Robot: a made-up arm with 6 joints. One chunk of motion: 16 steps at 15 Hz.
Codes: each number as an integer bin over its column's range. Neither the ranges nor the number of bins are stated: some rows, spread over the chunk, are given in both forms.
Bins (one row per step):
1: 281 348 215 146 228 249
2: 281 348 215 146 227 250
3: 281 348 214 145 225 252
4: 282 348 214 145 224 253
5: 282 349 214 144 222 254
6: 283 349 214 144 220 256
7: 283 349 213 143 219 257
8: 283 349 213 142 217 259
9: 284 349 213 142 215 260
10: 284 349 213 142 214 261
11: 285 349 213 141 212 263
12: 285 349 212 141 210 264
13: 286 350 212 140 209 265
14: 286 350 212 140 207 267
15: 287 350 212 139 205 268
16: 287 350 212 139 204 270
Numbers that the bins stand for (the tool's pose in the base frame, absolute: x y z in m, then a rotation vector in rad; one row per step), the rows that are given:
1: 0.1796 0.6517 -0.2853 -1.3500 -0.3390 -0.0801
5: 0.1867 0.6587 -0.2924 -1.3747 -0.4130 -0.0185
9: 0.2008 0.6587 -0.2994 -1.3993 -0.4993 0.0555
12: 0.2078 0.6587 -0.3065 -1.4116 -0.5610 0.1048
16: 0.2219 0.6658 -0.3065 -1.4363 -0.6349 0.1788
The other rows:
2: 0.1796 0.6517 -0.2853 -1.3500 -0.3514 -0.0678
3: 0.1796 0.6517 -0.2924 -1.3623 -0.3760 -0.0432
4: 0.1867 0.6517 -0.2924 -1.3623 -0.3884 -0.0308
6: 0.1937 0.6587 -0.2924 -1.3747 -0.4377 0.0062
7: 0.1937 0.6587 -0.2994 -1.3870 -0.4500 0.0185
8: 0.1937 0.6587 -0.2994 -1.3993 -0.4747 0.0432
10: 0.2008 0.6587 -0.2994 -1.3993 -0.5116 0.0678
11: 0.2078 0.6587 -0.2994 -1.4116 -0.5363 0.0925
13: 0.2149 0.6658 -0.3065 -1.4240 -0.5733 0.1171
14: 0.2149 0.6658 -0.3065 -1.4240 -0.5979 0.1418
15: 0.2219 0.6658 -0.3065 -1.4363 -0.6226 0.1541

